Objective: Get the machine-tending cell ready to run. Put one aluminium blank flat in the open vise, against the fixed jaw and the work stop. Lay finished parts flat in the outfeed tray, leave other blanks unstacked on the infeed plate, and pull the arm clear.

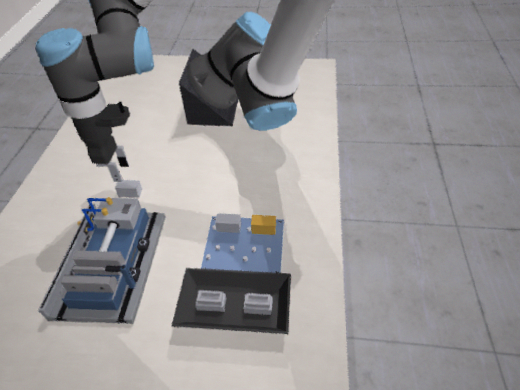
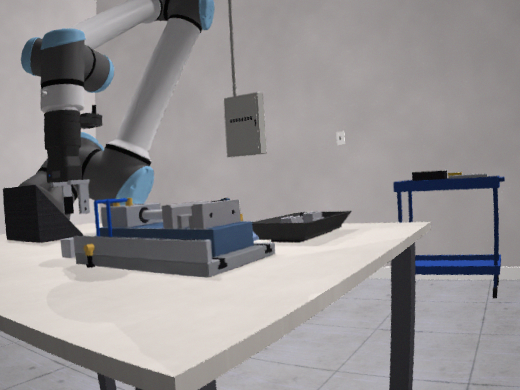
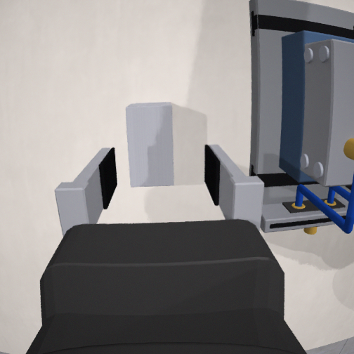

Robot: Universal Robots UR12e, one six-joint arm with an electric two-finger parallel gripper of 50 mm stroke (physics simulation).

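Frame: origin at the arm's base, x ahead, y left, z up, level; metres.
Seen in the pictures: gripper, fingertip midpoint: (image 1: 121,173) (image 2: 76,213); arm's base at its link origin: (image 1: 210,84) (image 2: 40,209).
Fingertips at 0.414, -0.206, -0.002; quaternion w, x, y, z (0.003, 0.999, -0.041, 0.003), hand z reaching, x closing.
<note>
Pixels of each thing's top centre, then the offset from my fingertips to it, as dx, dy, dz. "*": a spot on its surface instead.
- loose grey aluminium blank at its top centre: (image 2: 76,237) (image 1: 127,184) -0.007, +0.000, -0.048
- vise at its top centre: (image 2: 166,202) (image 1: 100,239) +0.229, +0.008, +0.015
- blue work stop at a spot on its surface: (image 1: 129,276) * +0.309, +0.083, -0.017
- grey blank at its top centre: (image 1: 227,218) +0.132, +0.286, -0.040
- orange block at its top centre: (image 1: 263,220) +0.140, +0.376, -0.041
- blue infeed plate at its top centre: (image 1: 243,244) +0.187, +0.326, -0.076
- blue tube bracket at a spot on its surface: (image 2: 97,218) * +0.116, -0.050, -0.006
My gripper (image 1: 120,170) (image 2: 76,206) (image 3: 159,164) is open and empty, above and a little short of a loose grey aluminium blank (image 1: 128,189) (image 2: 68,248) (image 3: 150,145), which lies on the table behind the vise. The vise (image 1: 92,301) (image 2: 232,239) (image 3: 317,110) has its jaws apart; thin grey strips show between them, and the blue work stop (image 1: 129,276) stands at their side. Another grey blank (image 1: 227,223) and an orange block (image 1: 263,224) lie apart on the blue infeed plate (image 1: 227,263). Two finished parts (image 1: 210,301) (image 1: 258,304) lie in the black outfeed tray (image 1: 232,321) (image 2: 300,231).
A blue tube bracket (image 1: 90,215) (image 2: 97,218) (image 3: 323,208) with yellow fittings rises at the vise's rear corner, close to the loose blank. Small white pegs stand on the infeed plate. The arm's dark pedestal (image 2: 22,215) is at the back. A blue cart (image 2: 450,184) stands beyond the table.
</note>
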